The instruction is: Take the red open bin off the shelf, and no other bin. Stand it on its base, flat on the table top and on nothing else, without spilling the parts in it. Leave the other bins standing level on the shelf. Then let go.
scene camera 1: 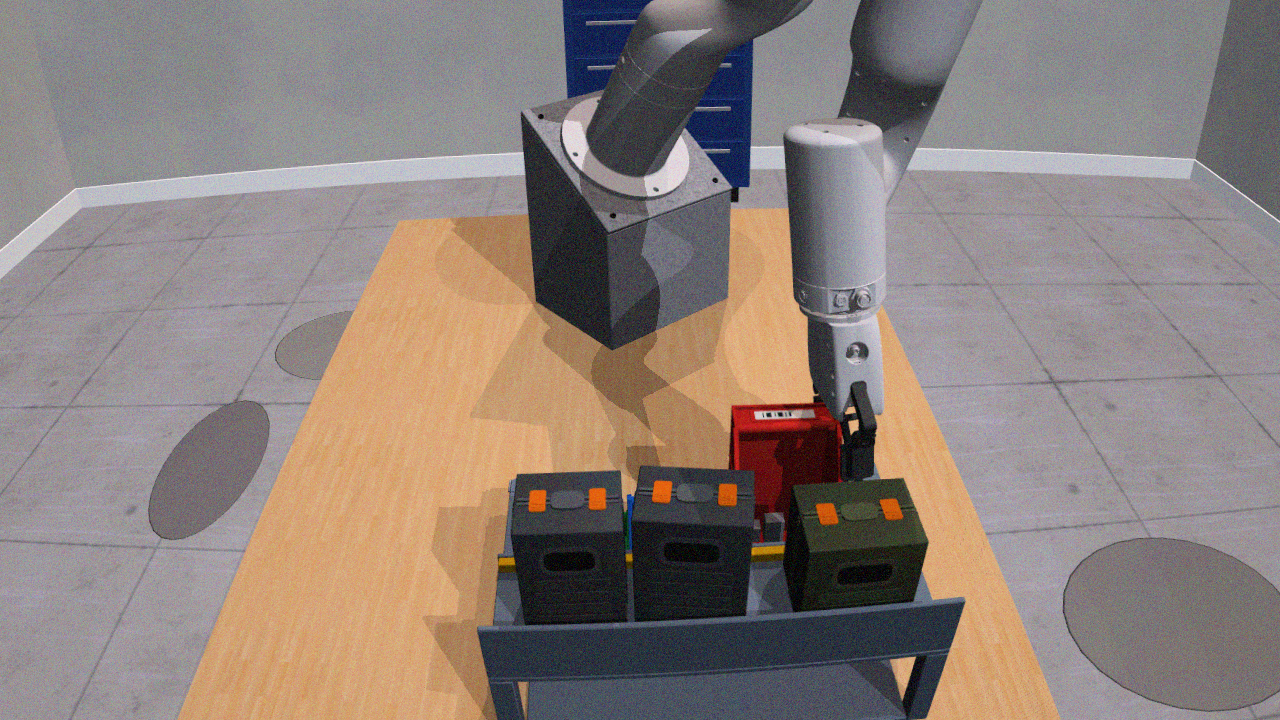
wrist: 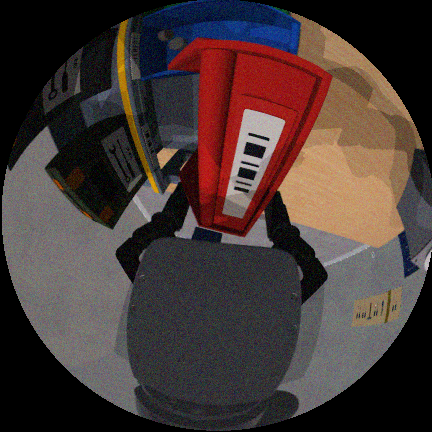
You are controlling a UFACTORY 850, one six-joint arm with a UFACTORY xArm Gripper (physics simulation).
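Observation:
The red open bin [scene camera 1: 783,452] [wrist: 261,92] stands on the shelf [scene camera 1: 716,640], on the side facing the robot, behind the olive lidded box [scene camera 1: 855,542] [wrist: 95,177]. Its white barcode label [wrist: 250,160] faces the table. My gripper [scene camera 1: 857,439] [wrist: 227,195] has come down at the bin's right end. It is open, with one black finger on each side of the labelled wall's end. I cannot tell whether the fingers touch the bin. The parts inside the bin are mostly hidden.
Two dark grey lidded boxes [scene camera 1: 567,546] [scene camera 1: 692,537] stand on the shelf to the left of the olive one. A blue open bin [wrist: 217,28] sits beside the red one. The wooden table [scene camera 1: 376,447] carries the robot's grey pedestal [scene camera 1: 617,242].

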